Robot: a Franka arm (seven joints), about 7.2 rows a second.
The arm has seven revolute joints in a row. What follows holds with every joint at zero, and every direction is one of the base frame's. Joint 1 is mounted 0.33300 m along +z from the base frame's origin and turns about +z. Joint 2 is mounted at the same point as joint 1 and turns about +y. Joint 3 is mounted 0.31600 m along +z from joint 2 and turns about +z. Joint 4 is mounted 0.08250 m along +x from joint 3 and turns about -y. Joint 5 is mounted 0.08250 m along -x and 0.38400 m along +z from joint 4 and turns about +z. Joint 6 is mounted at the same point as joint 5 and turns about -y. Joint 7 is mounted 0.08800 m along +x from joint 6 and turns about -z. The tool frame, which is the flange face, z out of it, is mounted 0.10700 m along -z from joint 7; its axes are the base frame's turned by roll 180.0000, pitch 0.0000 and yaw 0.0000 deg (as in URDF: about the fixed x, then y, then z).
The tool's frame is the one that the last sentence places.
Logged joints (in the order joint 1, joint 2, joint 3, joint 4, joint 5, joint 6, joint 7), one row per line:
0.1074 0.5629 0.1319 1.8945 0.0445 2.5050 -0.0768
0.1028 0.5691 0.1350 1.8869 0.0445 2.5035 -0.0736
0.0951 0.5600 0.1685 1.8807 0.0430 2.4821 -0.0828
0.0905 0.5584 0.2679 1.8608 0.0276 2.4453 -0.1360
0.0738 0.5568 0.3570 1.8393 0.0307 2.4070 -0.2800
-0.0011 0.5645 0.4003 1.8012 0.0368 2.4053 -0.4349
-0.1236 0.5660 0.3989 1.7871 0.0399 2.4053 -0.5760
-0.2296 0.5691 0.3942 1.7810 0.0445 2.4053 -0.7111
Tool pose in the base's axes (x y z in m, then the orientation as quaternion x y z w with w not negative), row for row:
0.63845 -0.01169 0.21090 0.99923 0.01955 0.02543 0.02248
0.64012 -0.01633 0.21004 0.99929 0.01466 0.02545 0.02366
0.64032 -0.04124 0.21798 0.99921 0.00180 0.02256 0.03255
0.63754 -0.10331 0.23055 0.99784 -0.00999 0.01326 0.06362
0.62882 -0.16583 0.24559 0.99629 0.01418 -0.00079 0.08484
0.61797 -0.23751 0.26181 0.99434 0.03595 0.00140 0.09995
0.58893 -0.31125 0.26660 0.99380 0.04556 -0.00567 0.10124
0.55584 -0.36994 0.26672 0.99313 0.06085 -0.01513 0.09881
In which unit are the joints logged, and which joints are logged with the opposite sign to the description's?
The joints are logged in radians. Opposite sign: joint 3, joint 4.
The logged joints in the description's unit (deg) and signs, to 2 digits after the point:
6.15 32.25 -7.56 -108.55 2.55 143.53 -4.40
5.89 32.61 -7.73 -108.11 2.55 143.44 -4.22
5.45 32.09 -9.65 -107.76 2.46 142.21 -4.74
5.19 31.99 -15.35 -106.62 1.58 140.11 -7.79
4.23 31.90 -20.45 -105.38 1.76 137.91 -16.04
-0.06 32.34 -22.94 -103.20 2.11 137.81 -24.92
-7.08 32.43 -22.86 -102.39 2.29 137.81 -33.00
-13.16 32.61 -22.59 -102.04 2.55 137.81 -40.74

